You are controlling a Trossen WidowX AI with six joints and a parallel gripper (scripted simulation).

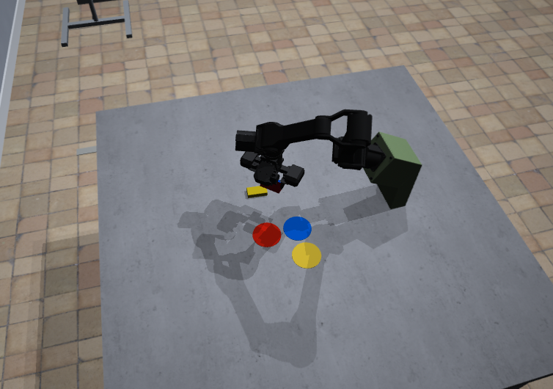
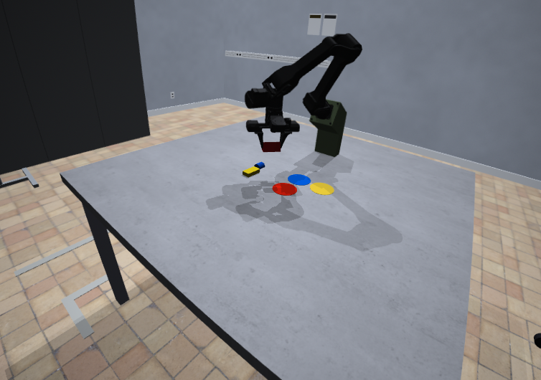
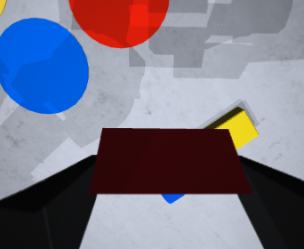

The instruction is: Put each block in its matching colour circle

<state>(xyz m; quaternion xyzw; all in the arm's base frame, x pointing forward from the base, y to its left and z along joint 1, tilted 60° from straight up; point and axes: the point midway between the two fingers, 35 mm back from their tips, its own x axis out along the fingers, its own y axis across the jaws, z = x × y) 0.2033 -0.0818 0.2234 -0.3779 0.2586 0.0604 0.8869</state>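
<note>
Right now the red circle is 15 cm below my hand, 9 cm to the left of it and 6 cm ahead of it. From my hand the other things lie so: blue block: 15 cm below, 7 cm to the right, 6 cm behind; dark red block: 3 cm below; yellow block: 14 cm below, 7 cm to the right, 2 cm ahead.
</note>
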